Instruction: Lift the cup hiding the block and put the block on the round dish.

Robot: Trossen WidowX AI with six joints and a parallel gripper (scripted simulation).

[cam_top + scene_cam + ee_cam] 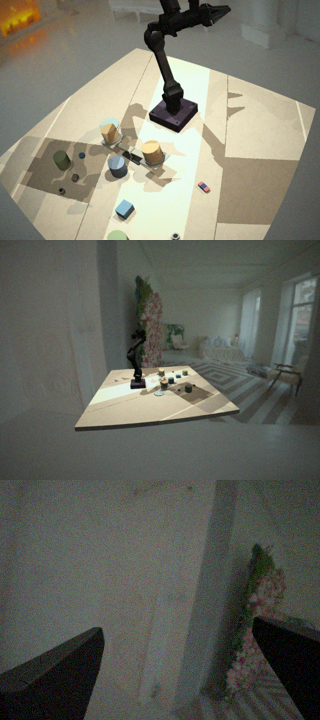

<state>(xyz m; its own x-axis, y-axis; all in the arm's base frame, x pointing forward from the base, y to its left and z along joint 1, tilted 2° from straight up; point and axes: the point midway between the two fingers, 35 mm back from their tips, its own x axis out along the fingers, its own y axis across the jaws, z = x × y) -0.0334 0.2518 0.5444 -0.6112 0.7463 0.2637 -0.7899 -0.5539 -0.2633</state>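
Now: the grey block 560 mm below my gripper tip, 380 mm to the right of it and 350 mm ahead of it. From my gripper tip the other things lie so: blue cube 590 mm below, 550 mm ahead, 60 mm to the right; blue cylinder 570 mm below, 430 mm ahead, 250 mm to the right; red-blue block 600 mm below, 270 mm ahead, 90 mm to the left.
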